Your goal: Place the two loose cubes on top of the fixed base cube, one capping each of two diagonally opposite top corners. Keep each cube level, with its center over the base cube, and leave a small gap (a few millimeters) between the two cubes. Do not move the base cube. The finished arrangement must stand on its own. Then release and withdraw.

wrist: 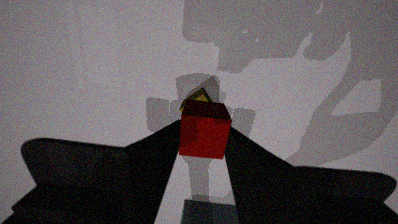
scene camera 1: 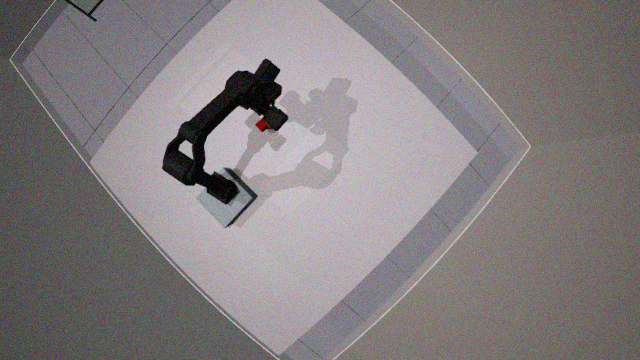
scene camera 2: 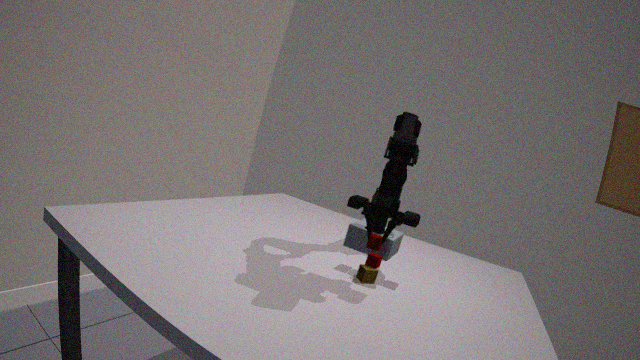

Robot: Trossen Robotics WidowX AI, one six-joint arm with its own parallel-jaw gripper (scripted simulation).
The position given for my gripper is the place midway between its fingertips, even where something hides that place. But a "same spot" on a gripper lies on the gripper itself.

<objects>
my gripper: wrist; scene camera 1 267, 113; scene camera 2
same spot on my gripper: (wrist: 68, 174) = (scene camera 2: 394, 222)
</objects>
